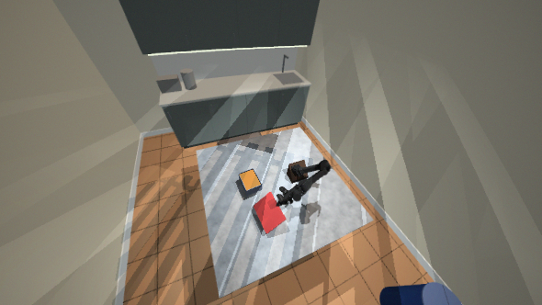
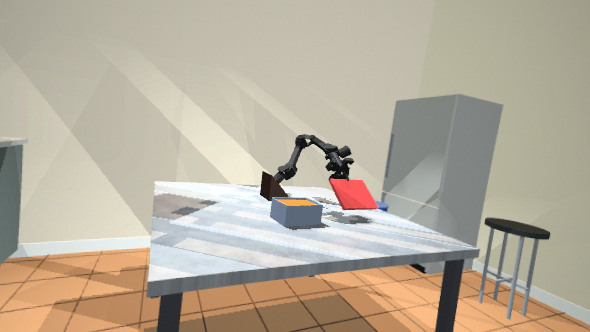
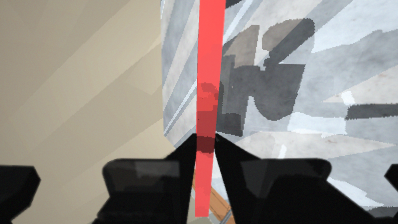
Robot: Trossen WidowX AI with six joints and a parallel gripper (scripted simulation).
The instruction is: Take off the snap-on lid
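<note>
Now: the red lid 7 cm ahead of my gripper tip and 5 cm below it. Round my gripper tip: grey storage box: 35 cm to the right, 14 cm below, 9 cm ahead.
</note>
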